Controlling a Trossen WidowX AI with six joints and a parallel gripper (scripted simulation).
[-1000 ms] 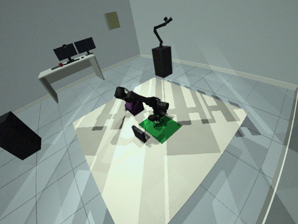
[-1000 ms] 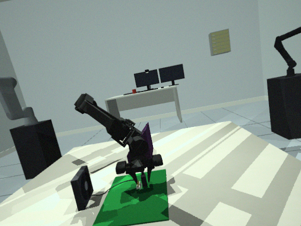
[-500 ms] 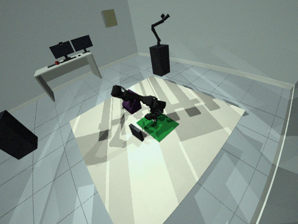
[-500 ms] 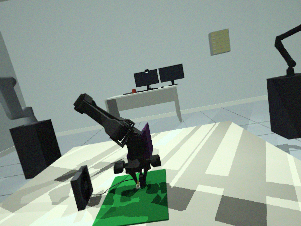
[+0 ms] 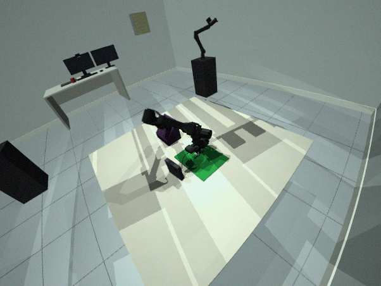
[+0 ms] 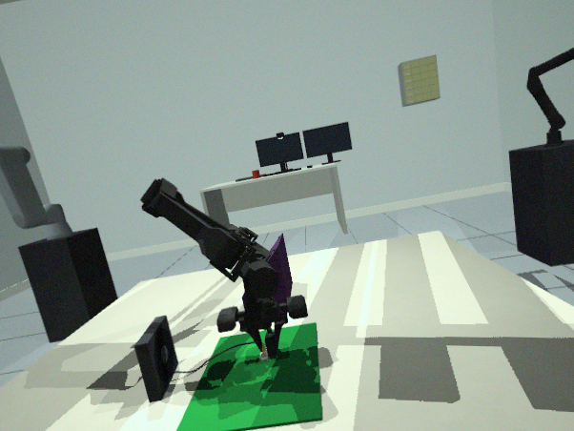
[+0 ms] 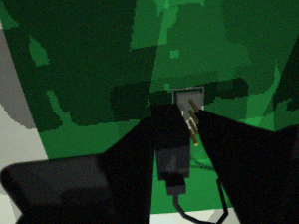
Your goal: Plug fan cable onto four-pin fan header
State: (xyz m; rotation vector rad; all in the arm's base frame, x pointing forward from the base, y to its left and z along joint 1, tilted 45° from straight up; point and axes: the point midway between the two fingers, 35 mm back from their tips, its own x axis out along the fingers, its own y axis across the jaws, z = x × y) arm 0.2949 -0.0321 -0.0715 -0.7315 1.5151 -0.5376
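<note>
Right now the black fan plug is 1 cm behind my gripper tip and 1 cm above it. Also, from my gripper tip: green board 4 cm ahead, 2 cm to the right, 3 cm below; black fan 3 cm ahead, 22 cm to the right, 4 cm above; pale header 1 cm to the right, 2 cm below.
</note>
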